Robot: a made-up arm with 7 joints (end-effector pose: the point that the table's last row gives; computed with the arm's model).
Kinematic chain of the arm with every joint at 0, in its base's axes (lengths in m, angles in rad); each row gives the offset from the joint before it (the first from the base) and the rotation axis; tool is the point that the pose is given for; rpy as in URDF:
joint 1: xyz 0 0 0.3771 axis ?
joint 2: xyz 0 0 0 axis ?
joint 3: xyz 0 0 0.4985 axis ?
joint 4: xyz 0.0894 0 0 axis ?
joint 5: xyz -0.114 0 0.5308 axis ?
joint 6: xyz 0 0 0 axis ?
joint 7: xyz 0.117 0 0 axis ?
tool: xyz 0 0 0 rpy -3.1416 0 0
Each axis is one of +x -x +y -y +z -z.
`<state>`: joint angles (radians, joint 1 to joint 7).
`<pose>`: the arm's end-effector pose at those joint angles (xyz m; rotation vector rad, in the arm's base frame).
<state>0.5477 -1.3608 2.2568 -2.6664 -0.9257 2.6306 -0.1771</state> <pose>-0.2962 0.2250 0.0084 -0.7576 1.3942 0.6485</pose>
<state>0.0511 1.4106 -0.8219 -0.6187 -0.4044 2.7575 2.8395</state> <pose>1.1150 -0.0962 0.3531 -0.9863 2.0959 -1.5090</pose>
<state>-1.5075 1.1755 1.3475 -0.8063 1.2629 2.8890 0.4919</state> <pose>0.4193 -0.9659 0.5825 0.1634 1.2910 -0.7141</pose>
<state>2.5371 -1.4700 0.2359 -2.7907 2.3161 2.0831 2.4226</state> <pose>-0.1153 0.0222 0.7450 1.1247 -0.1622 -1.5112</pose>
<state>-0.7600 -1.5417 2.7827 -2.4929 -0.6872 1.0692 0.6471</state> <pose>0.1143 0.1934 -0.1037 -0.1008 0.2162 0.2796</pose>
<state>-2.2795 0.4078 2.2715 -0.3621 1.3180 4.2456 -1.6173</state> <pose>-0.1242 -0.3381 1.2577 0.0531 -1.8465 2.1895</pose>
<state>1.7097 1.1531 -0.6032 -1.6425 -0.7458 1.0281 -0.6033</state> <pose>0.3417 0.7648 0.0656 0.7300 0.8415 -0.9587</pose>
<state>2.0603 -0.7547 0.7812 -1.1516 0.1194 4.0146 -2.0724</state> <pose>-0.0820 -0.4550 1.2030 0.1116 0.6301 -2.2973</pose>
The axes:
joint 1: +z
joint 2: +y
joint 3: +z
joint 4: -y
joint 5: +z
joint 6: -y
joint 7: -z

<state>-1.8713 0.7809 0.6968 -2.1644 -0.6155 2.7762 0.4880</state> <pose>0.2887 -0.7013 0.2860 -2.3919 1.7213 -0.2796</pose>
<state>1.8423 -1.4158 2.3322 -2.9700 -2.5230 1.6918 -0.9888</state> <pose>-0.2277 0.0270 0.1474 -0.4663 -1.7283 0.8461</pose>
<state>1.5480 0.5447 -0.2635 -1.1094 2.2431 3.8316 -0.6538</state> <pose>0.2086 0.7601 0.7947 -1.9366 0.6255 -0.7484</pose>
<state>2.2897 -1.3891 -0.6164 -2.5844 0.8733 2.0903 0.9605</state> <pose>0.2441 0.2610 0.8025 -1.6295 -0.6499 1.6663</pose>
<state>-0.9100 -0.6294 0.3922 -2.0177 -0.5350 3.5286 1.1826</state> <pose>0.3279 0.0462 1.0847 -1.6113 0.5015 -2.5774</pose>
